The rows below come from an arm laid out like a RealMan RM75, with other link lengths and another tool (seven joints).
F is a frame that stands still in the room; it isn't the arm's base.
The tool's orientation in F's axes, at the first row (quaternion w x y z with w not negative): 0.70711 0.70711 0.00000 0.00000
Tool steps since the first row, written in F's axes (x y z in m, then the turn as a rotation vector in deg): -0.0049 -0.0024 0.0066 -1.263 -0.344 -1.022; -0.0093 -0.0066 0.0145 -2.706 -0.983 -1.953; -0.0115 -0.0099 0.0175 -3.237 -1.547 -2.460; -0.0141 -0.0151 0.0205 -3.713 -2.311 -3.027; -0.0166 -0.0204 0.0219 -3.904 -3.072 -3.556; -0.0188 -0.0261 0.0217 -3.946 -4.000 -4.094; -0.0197 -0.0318 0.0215 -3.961 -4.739 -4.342; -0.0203 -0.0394 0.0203 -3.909 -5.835 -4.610; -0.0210 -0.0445 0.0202 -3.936 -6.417 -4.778; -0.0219 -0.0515 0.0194 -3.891 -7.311 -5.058; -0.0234 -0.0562 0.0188 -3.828 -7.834 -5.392
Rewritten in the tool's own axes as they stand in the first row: -0.0049 0.0066 0.0024 -1.263 -1.022 0.344; -0.0093 0.0145 0.0066 -2.706 -1.953 0.983; -0.0115 0.0175 0.0099 -3.237 -2.460 1.547; -0.0141 0.0205 0.0151 -3.713 -3.027 2.311; -0.0166 0.0219 0.0204 -3.904 -3.556 3.072; -0.0188 0.0217 0.0261 -3.946 -4.094 4.000; -0.0197 0.0215 0.0318 -3.961 -4.342 4.739; -0.0203 0.0203 0.0394 -3.909 -4.610 5.835; -0.0210 0.0202 0.0445 -3.936 -4.778 6.417; -0.0219 0.0194 0.0515 -3.891 -5.058 7.311; -0.0234 0.0188 0.0562 -3.828 -5.392 7.834
